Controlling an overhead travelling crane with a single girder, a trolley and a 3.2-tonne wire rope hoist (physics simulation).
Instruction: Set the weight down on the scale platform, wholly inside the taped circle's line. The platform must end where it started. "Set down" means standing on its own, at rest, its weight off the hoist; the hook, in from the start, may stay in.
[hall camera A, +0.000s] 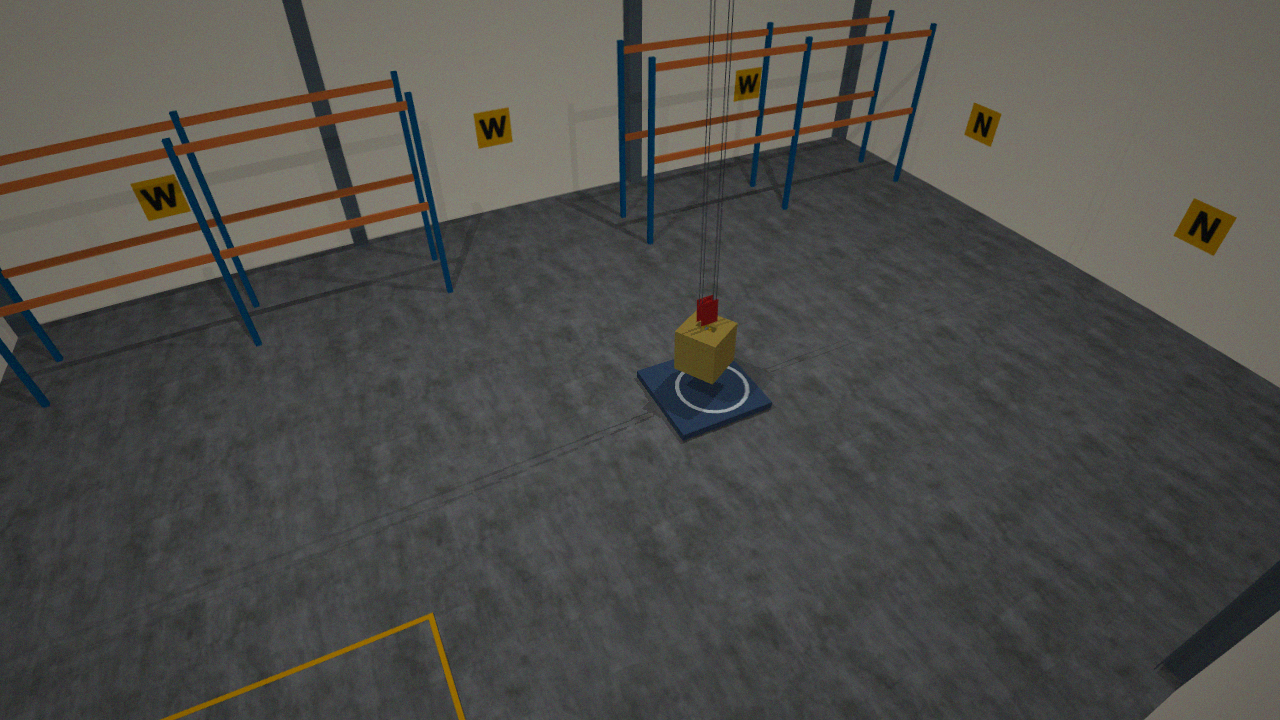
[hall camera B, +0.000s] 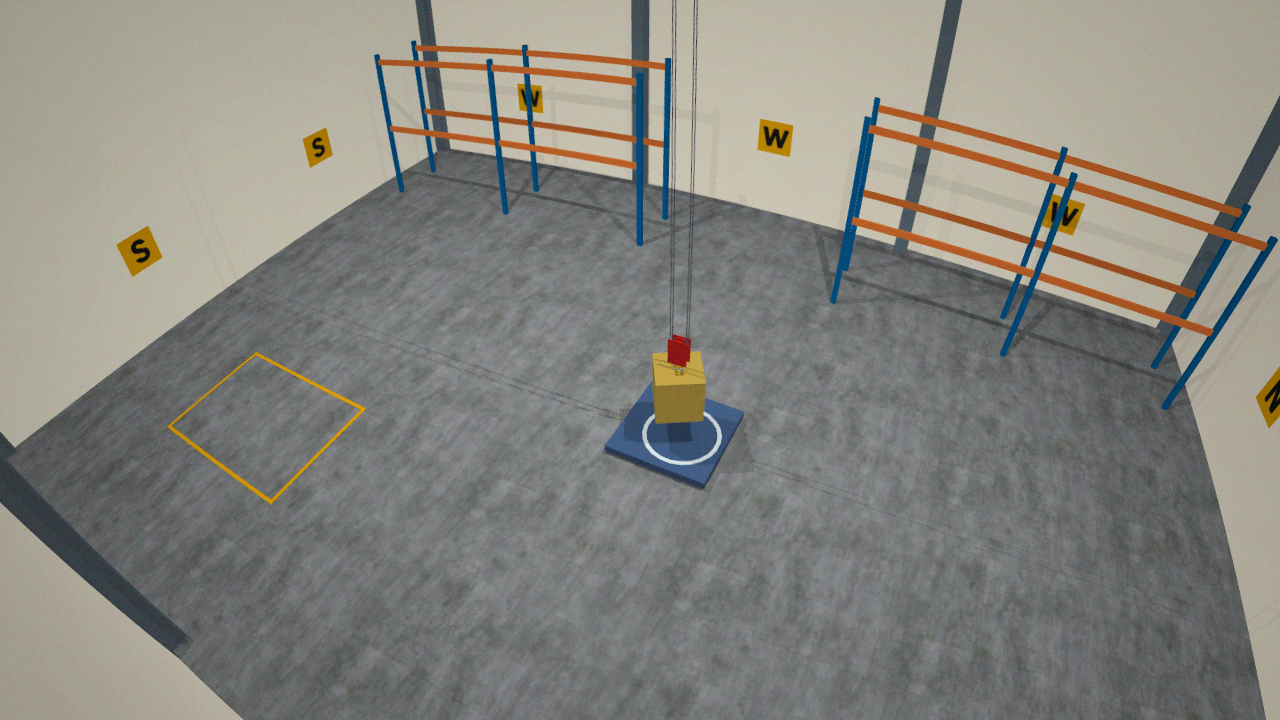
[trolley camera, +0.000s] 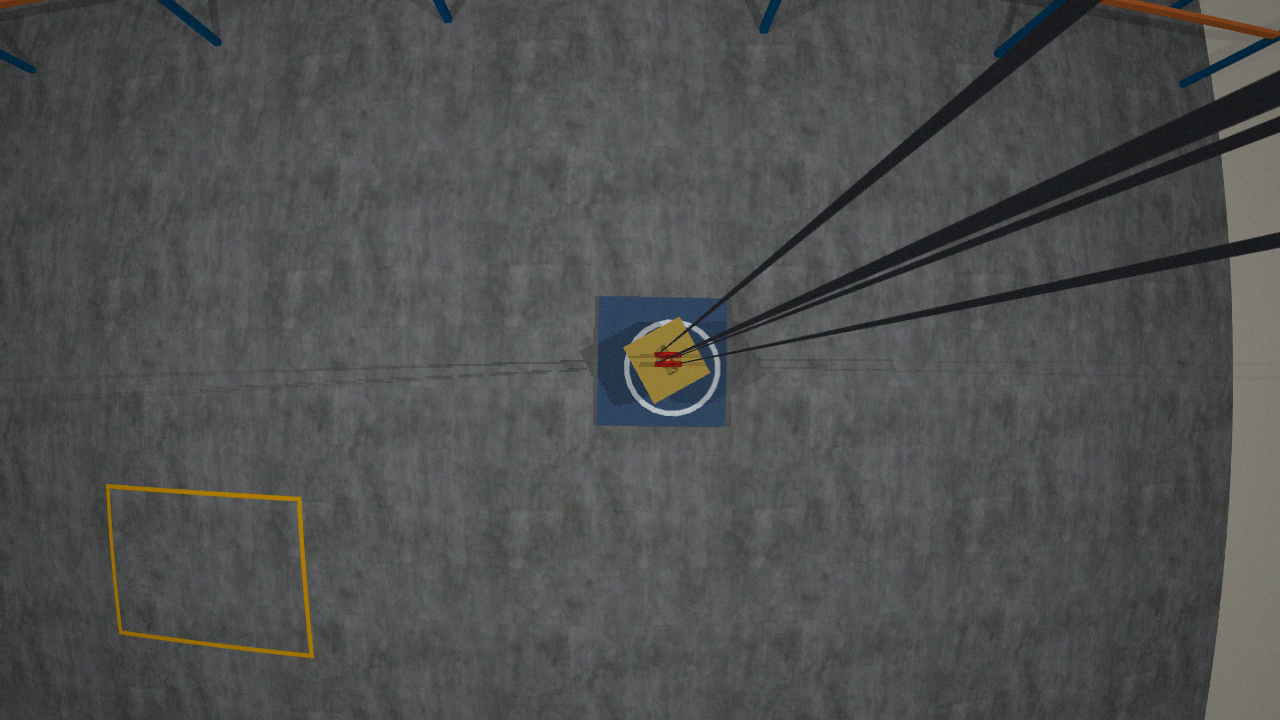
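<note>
The weight, a yellow box (hall camera A: 704, 358) (hall camera B: 679, 402) (trolley camera: 657, 385), hangs upright a little above the scale platform, with its shadow below it. My hook, under a red block (hall camera A: 707, 311) (hall camera B: 679, 351) (trolley camera: 667, 359), is in the top of the weight and holds it; the hook itself is tiny. The scale platform (hall camera A: 689, 423) (hall camera B: 626, 440) (trolley camera: 626, 308) is a flat blue square. Its white taped circle (hall camera A: 712, 411) (hall camera B: 682, 462) (trolley camera: 672, 413) is partly hidden. In the trolley view the weight sits toward the circle's upper left, and its left and top corners cover the line.
A yellow outlined rectangle (hall camera A: 432, 616) (hall camera B: 317, 454) (trolley camera: 306, 573) is marked on the floor away from the platform. Blue and orange racks (hall camera A: 650, 179) (hall camera B: 640, 205) stand along the W wall. Ropes (trolley camera: 895, 152) run from the block to the upper right in the trolley view.
</note>
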